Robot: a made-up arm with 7 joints.
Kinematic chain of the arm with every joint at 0, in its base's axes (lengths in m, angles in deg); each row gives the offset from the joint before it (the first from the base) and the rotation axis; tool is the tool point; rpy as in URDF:
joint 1: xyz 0 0 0.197 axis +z
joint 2: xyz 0 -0.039 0.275 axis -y
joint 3: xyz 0 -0.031 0.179 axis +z
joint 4: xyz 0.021 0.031 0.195 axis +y
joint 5: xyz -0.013 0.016 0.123 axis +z
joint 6: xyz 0 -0.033 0.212 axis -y
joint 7: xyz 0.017 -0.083 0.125 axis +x
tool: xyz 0 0 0 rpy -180 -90 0
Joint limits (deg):
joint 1: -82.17..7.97
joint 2: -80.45..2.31
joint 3: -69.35..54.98
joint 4: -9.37..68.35
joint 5: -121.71..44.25
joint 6: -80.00..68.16
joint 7: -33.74..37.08
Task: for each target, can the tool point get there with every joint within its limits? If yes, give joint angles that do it. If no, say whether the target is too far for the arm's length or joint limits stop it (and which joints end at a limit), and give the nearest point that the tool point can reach.
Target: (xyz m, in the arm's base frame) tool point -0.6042 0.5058 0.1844
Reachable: no: joint limits stop it (at a limit: joint 1, joint 2, joint 3, joint 4, joint 6) | nearest point -0.4391 -0.1004 0.8797 | short by 0.937 m
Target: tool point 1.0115 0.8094 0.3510
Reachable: no: too far | nearest point 0.6703 0.3777 0.4444 | short by 0.558 m
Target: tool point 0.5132 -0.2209 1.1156
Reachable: yes | joints -17.35 -39.36 -59.76 13.30 -66.74 19.46 -10.73
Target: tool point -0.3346 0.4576 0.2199
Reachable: no: joint limits stop it (at a limit: joint 1, joint 2, joint 3, joint 4, joint 5, joint 6) | nearest point 0.3351 0.3332 0.3486 | short by 0.693 m
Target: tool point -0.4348 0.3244 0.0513
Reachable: no: joint limits stop it (at a limit: joint 1, joint 2, joint 4, joint 6) | nearest point -0.2794 -0.4387 0.2384 | short by 0.801 m
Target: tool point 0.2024 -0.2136 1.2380
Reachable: yes | joints -16.03 -15.83 3.63 12.26 -66.19 -37.27 0.04
